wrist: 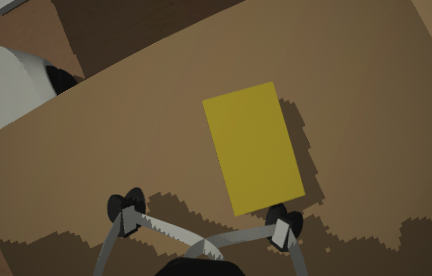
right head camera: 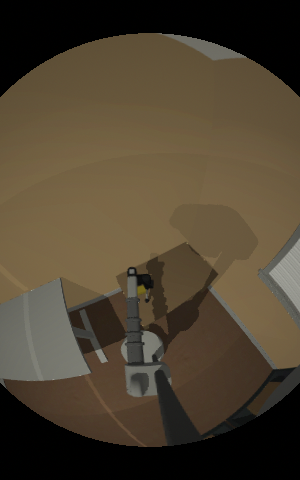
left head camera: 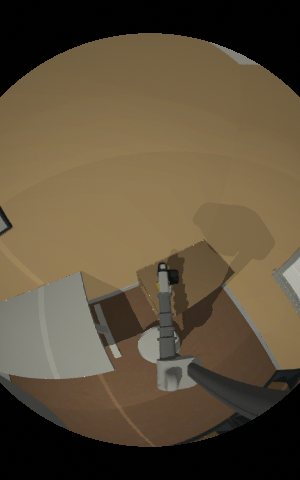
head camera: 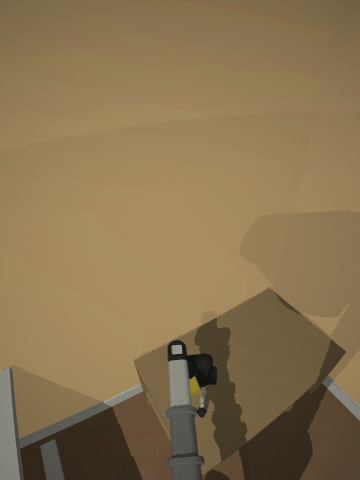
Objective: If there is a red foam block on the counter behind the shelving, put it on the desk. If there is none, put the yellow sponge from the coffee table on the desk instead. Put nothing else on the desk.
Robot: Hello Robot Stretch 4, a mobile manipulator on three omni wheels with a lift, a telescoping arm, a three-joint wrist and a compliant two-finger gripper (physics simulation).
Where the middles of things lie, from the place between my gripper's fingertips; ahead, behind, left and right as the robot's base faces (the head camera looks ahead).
Right now the yellow sponge [wrist: 249, 133] is 6 cm to the left of my hand and 4 cm ahead of it.
